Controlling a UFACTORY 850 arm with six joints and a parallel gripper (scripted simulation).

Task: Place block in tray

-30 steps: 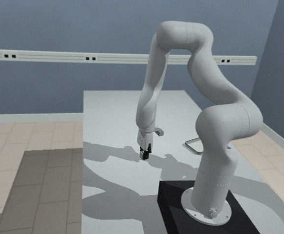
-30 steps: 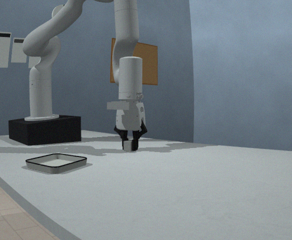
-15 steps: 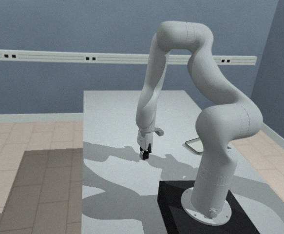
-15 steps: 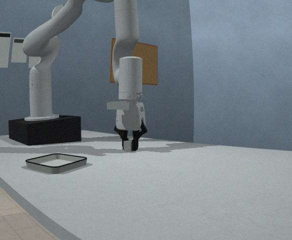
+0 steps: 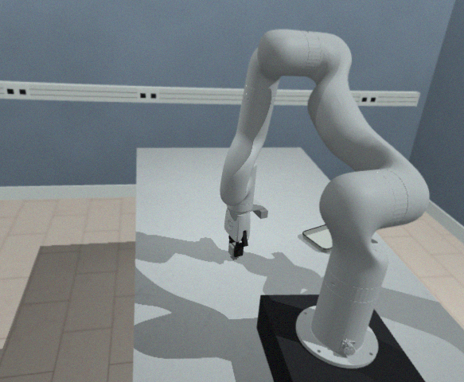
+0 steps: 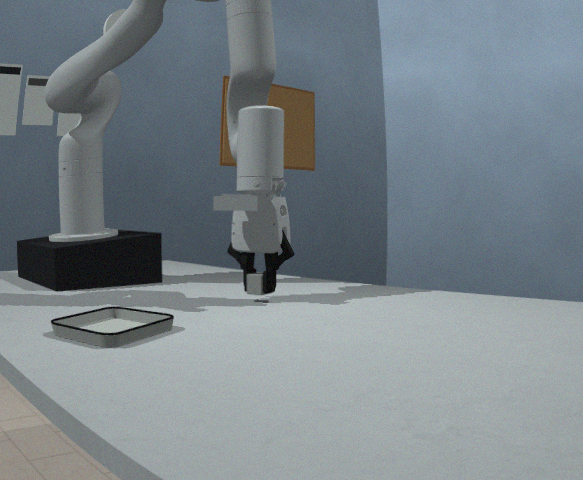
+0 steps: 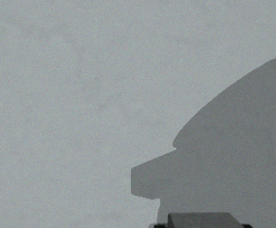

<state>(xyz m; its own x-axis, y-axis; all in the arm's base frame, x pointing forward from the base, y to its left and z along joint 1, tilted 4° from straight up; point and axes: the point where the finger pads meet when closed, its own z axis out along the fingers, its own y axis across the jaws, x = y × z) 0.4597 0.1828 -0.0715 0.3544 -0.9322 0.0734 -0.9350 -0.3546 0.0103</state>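
Now: hand 110 mm short of the white tray, 360 mm to the left of it and 20 mm above it. Also, from my hand: small block 10 mm below.
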